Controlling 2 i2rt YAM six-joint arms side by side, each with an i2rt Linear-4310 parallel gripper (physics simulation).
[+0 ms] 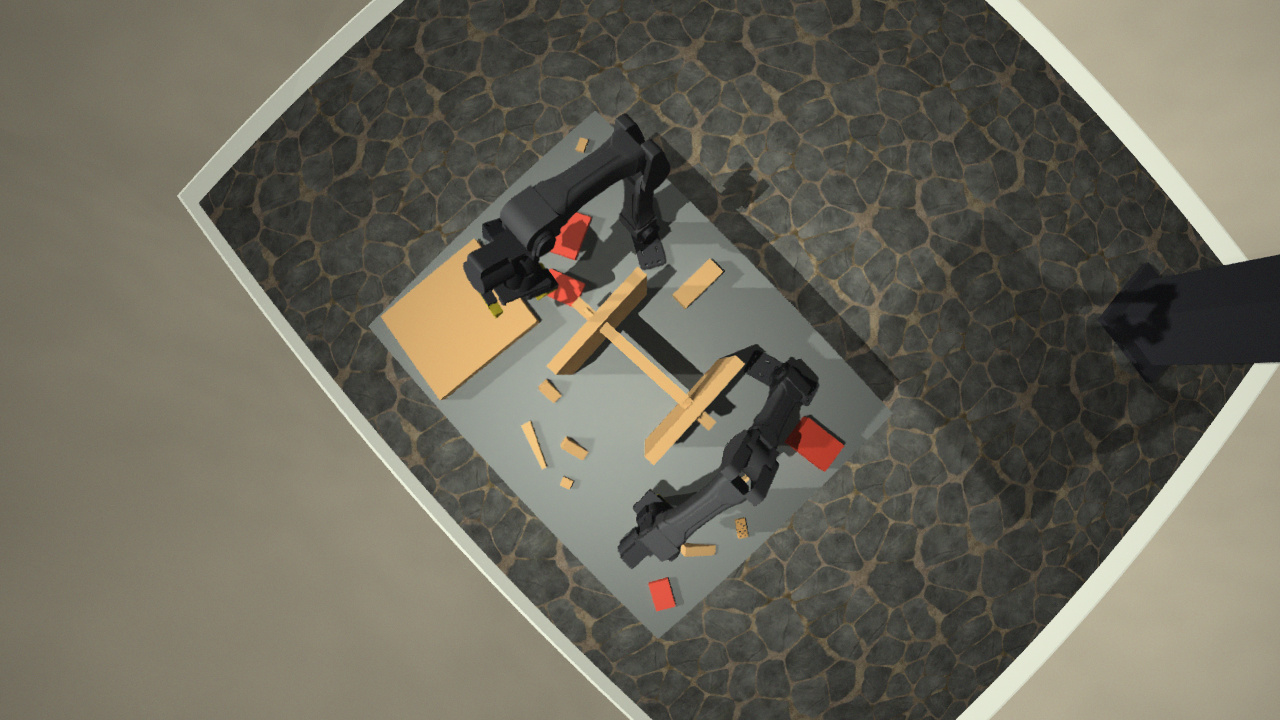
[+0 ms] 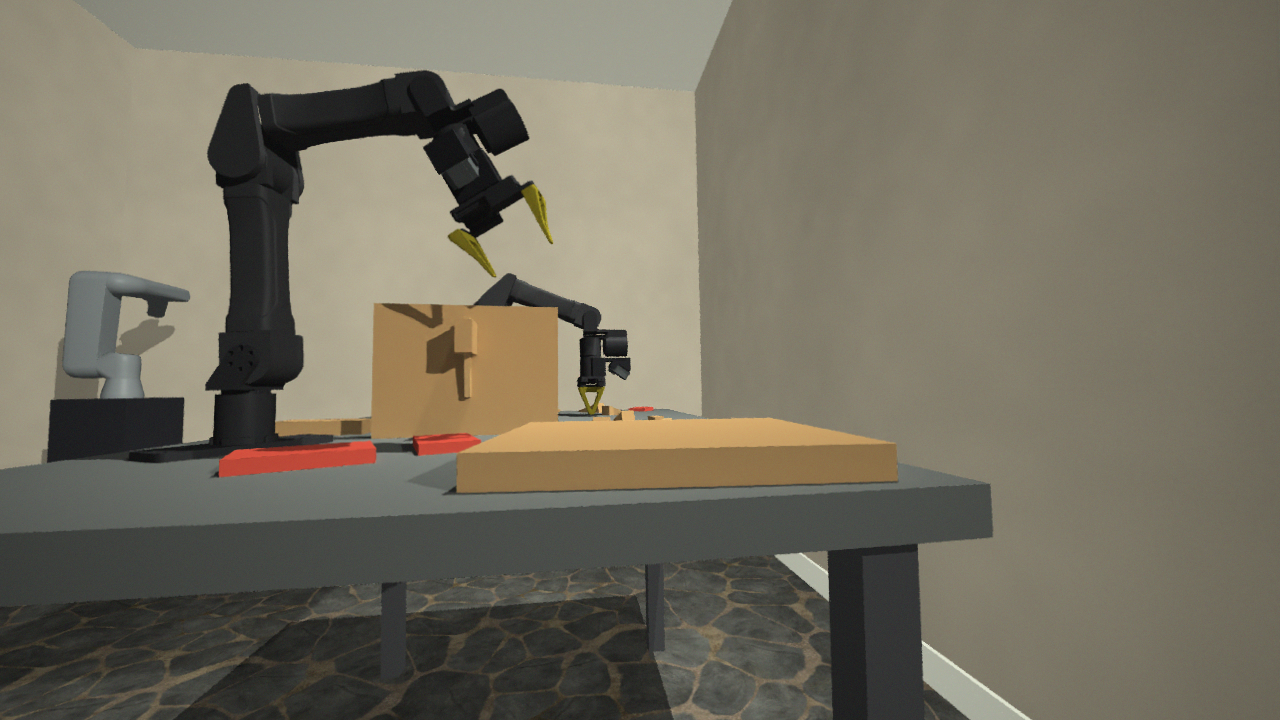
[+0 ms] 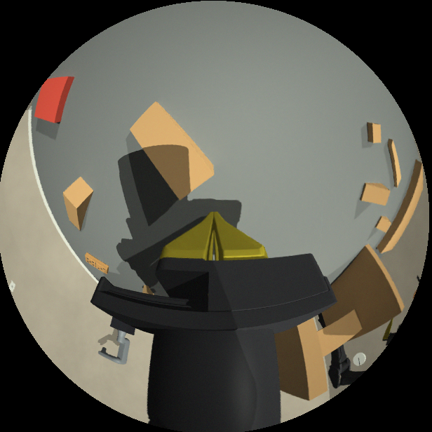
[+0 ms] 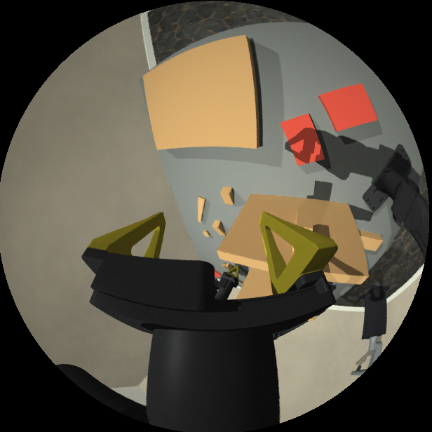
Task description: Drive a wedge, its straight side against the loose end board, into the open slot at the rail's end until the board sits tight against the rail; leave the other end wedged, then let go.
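Seen in the pictures: left gripper, fingertip midpoint: [image 1: 654,500] [image 2: 591,414]; right gripper, fingertip midpoint: [image 1: 516,306] [image 2: 523,260]; left arm's base, origin of the base link: [image 1: 781,378]; right arm's base, origin of the base link: [image 1: 644,233].
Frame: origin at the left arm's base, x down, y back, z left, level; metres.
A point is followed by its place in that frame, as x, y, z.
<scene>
The wooden rail [image 1: 644,363] @[-0.196, -0.146, -0.339] [image 3: 345,332] joins two upright end boards: one at the upper left [image 1: 572,347] @[-0.217, -0.191, -0.492] [image 2: 402,376] @[-0.098, -0.012, -0.464] and one at the lower right [image 1: 671,437] @[-0.217, -0.258, -0.213]. The upper-left board has the rail's end [image 2: 463,337] @[-0.156, -0.098, -0.544] sticking out, with a narrow wedge [image 2: 467,380] @[-0.091, -0.108, -0.502] pointing down from it. A rail end [image 1: 707,420] @[-0.185, -0.190, -0.156] sticks out past the lower-right board; its slot is too small to make out. A wooden block [image 3: 157,127], possibly a wedge, lies ahead of my left gripper [image 2: 591,411] @[-0.004, -0.451, -0.143] [image 3: 213,216], which is shut and empty, low over the table. My right gripper [image 1: 518,301] @[-0.264, -0.172, -0.628] [image 2: 522,258] @[-0.264, -0.172, -0.628] [image 4: 212,217] is open and empty, high up.
A large wooden slab [image 1: 456,331] @[-0.029, -0.310, -0.828] [image 2: 671,434] @[-0.030, -0.264, -0.892] [image 4: 205,100] lies at the table's left corner. Small wooden pieces, such as a thin strip [image 1: 534,445] @[-0.009, -0.476, -0.495] and a block [image 1: 574,447] @[-0.017, -0.426, -0.398], lie below the rail. Red blocks [image 1: 572,237] @[-0.015, 0.064, -0.678] [image 1: 817,443] @[-0.037, -0.110, 0.157] [image 1: 661,593] @[-0.010, -0.665, -0.004] lie near both arms.
</scene>
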